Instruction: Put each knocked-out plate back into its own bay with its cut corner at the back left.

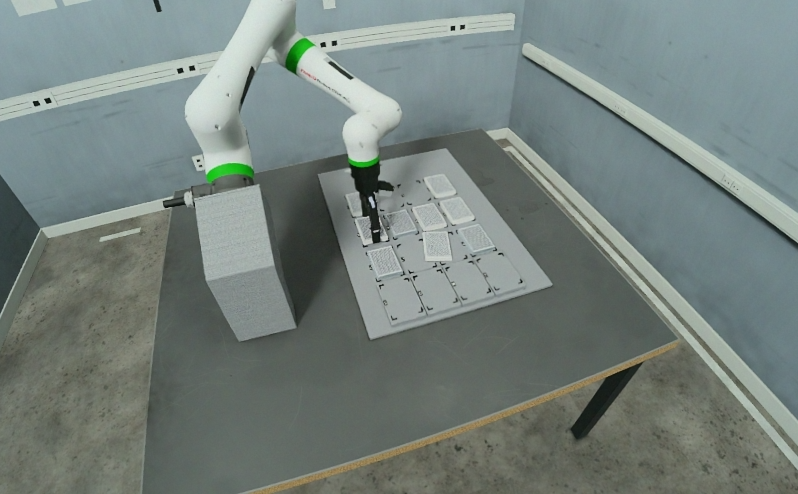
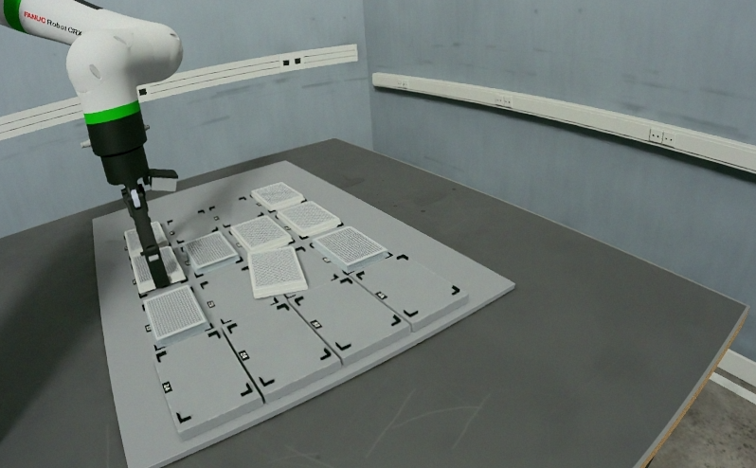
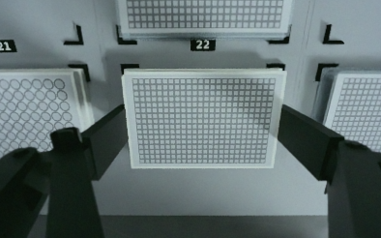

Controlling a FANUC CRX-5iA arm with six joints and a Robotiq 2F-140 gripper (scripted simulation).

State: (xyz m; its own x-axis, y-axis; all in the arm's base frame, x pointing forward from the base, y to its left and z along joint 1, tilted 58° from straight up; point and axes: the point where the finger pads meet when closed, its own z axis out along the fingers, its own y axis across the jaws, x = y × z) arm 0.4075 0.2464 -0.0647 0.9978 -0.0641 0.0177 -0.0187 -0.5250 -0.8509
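The label 22 is 60 mm ahead of my hand and 20 mm below it. From my hand the other things lie so: bay label (270 mm ahead, 170 mm to the right, 20 mm below); 384-well plate (160 mm to the right, 20 mm below).
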